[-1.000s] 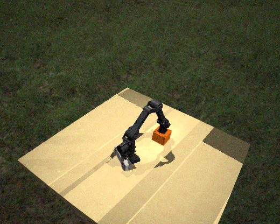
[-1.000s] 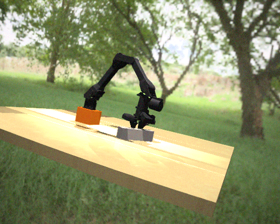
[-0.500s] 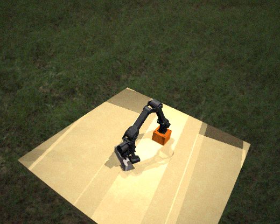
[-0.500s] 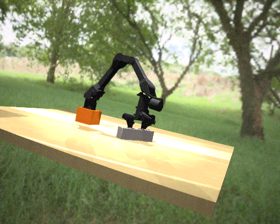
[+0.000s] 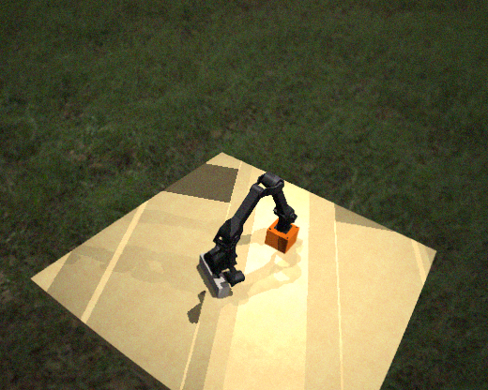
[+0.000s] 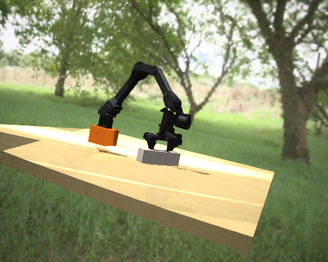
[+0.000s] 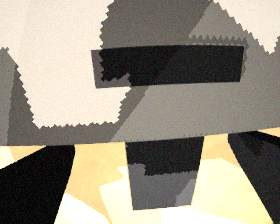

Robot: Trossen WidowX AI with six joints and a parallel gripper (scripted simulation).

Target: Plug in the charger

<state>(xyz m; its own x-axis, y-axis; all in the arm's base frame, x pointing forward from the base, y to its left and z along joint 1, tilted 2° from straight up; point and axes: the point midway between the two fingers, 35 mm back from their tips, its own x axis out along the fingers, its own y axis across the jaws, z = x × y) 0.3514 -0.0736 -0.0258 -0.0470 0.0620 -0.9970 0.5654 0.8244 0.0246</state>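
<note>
Now: the charger 10 mm to the right of my gripper tip, 10 mm ahead of it and 10 mm above it.
</note>
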